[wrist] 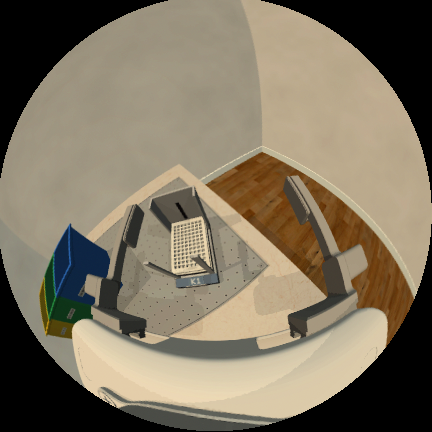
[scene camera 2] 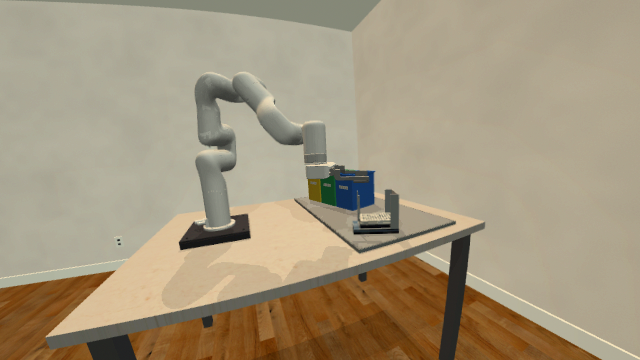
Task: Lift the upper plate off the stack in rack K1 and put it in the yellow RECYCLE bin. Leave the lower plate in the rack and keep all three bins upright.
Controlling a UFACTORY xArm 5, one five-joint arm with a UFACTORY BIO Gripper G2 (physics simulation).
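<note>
Rack K1 stands upright on the mat, with a tall wall at one end and two thin posts at its labelled end. The white upper plate lies flat in it, its grid of wells facing up. The lower plate is mostly hidden beneath. My gripper is open wide and empty, higher than the rack and apart from it. In the wrist view the rack shows between the fingers, nearer the left one. The yellow bin stands upright, farthest from the rack in the bin row.
The green bin and blue bin stand upright beside the yellow one. The blue bin is nearest the rack and partly behind the fingers in the scene view. The grey mat lies near the table's corner.
</note>
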